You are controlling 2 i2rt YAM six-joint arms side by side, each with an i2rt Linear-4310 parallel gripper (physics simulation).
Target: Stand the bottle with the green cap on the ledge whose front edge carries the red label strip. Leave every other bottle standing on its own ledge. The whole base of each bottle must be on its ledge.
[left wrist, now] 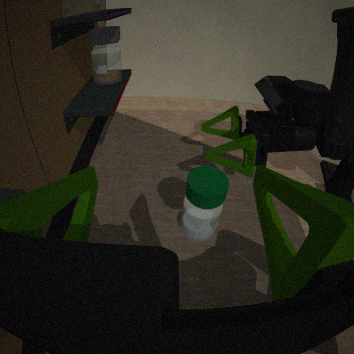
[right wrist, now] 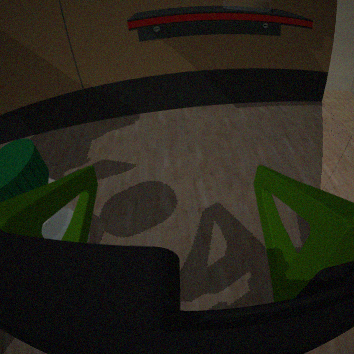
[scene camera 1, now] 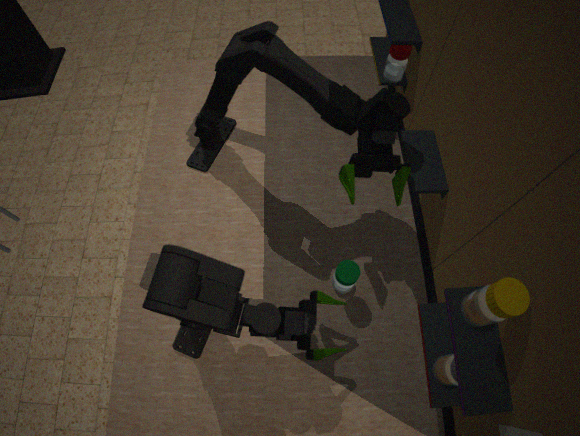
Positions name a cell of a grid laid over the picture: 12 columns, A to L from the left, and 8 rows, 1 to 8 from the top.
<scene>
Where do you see a yellow-capped bottle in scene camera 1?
K6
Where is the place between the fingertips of my left gripper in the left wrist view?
F4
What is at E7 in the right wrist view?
My right gripper.
</scene>
